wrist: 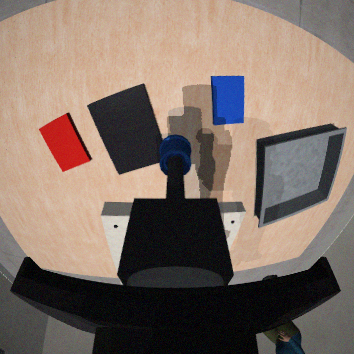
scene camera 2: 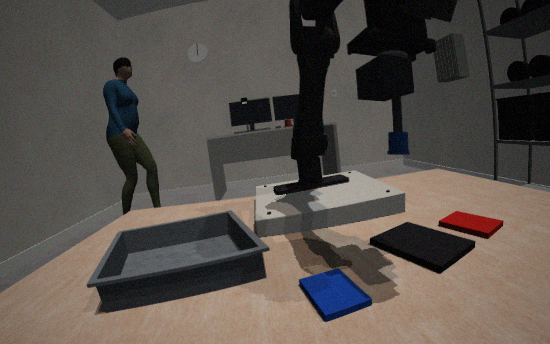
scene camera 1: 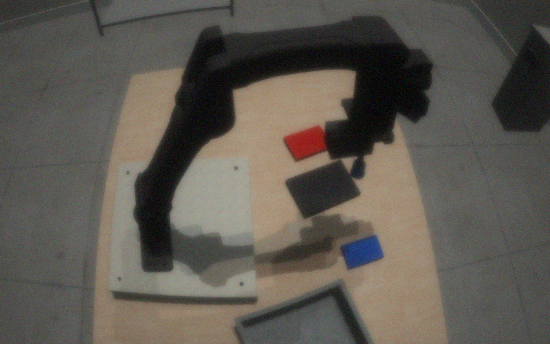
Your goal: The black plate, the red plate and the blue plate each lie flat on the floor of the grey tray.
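Observation:
The black plate lies flat on the table between the red plate and the blue plate. The red plate lies flat on the table, partly beside the arm's outline in scene camera 1. The blue plate lies flat on the table, nearest the grey tray. The tray's visible floor holds no plate; scene camera 1 cuts part of it off. My suction gripper is open, with nothing on its blue cup, and hangs high above the table.
The arm stands on a pale base plate on the wooden table. The arm's shadow falls between the black and blue plates. A person stands beyond the table, near a desk with monitors. A shelf rack is at the right in scene camera 2.

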